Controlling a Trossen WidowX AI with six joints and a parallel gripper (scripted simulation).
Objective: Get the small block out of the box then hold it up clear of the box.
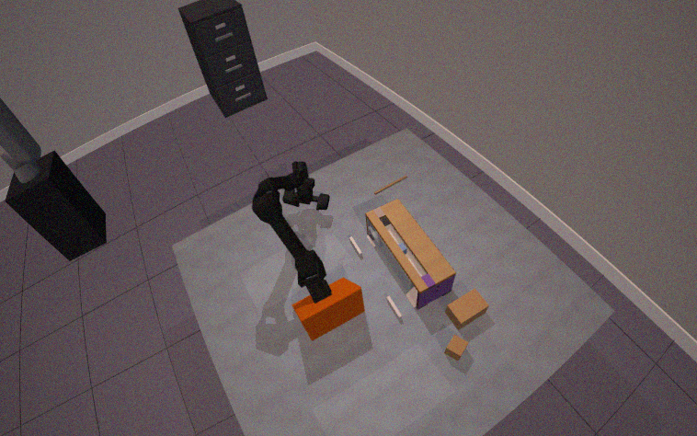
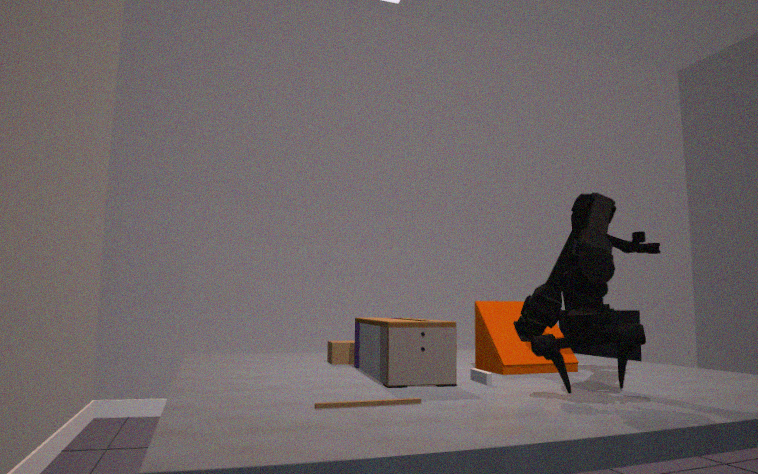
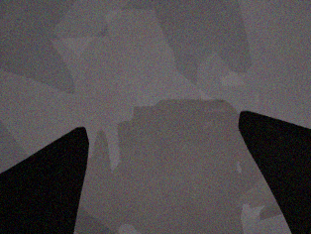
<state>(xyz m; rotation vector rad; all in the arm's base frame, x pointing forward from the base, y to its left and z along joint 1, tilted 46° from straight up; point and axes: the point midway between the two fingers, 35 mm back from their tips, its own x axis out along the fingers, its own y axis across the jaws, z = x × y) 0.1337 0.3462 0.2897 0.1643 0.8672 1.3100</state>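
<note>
The bluish block is 43 cm to the right of my gripper tip, 19 cm ahead of it and 7 cm above it. Also, from my gripper tip: thin wooden stick: 38 cm ahead, 7 cm to the right, 2 cm below; box: 44 cm to the right, 18 cm ahead, 4 cm above.
</note>
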